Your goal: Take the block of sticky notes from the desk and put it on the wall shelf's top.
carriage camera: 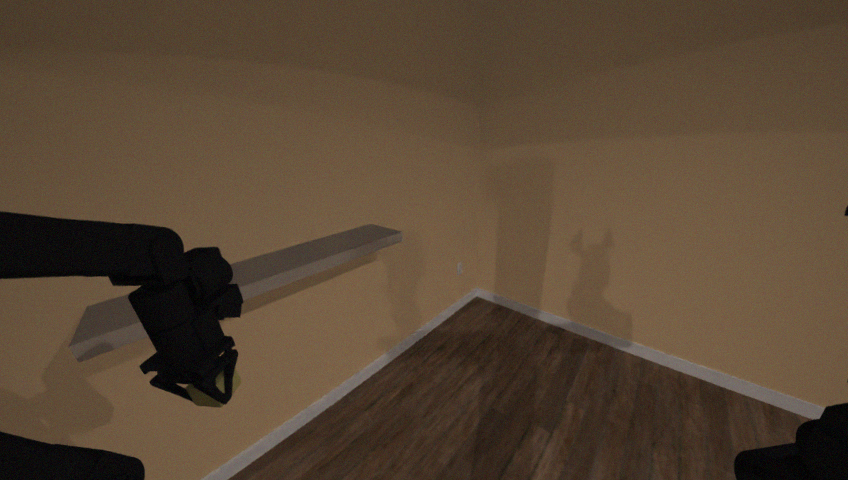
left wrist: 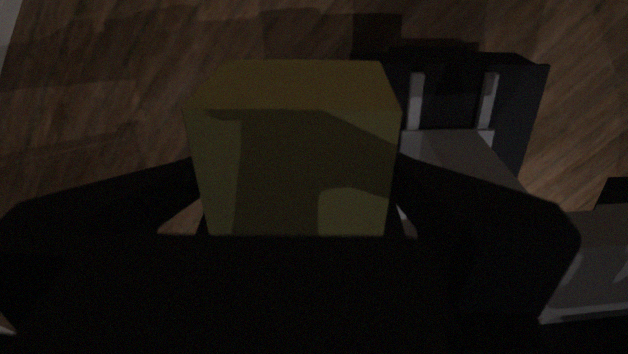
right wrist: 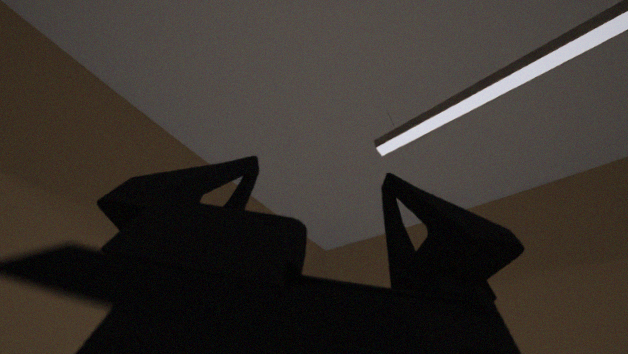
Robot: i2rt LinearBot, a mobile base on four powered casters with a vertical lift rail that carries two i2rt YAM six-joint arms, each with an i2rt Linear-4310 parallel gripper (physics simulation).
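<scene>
The yellow block of sticky notes is held between the fingers of my left gripper, which is shut on it. The grey wall shelf runs along the left wall in the carriage view. My left arm and gripper hide part of the shelf's nearer half, and the block shows lower in that view than the shelf. My right gripper is open and empty, its fingers wide apart and pointing up at the ceiling. The desk does not show in these views.
The left wall meets the right wall at a corner, with a white baseboard along the wood floor. The dark base of the robot shows in the left wrist view. A ceiling light shows in the right wrist view.
</scene>
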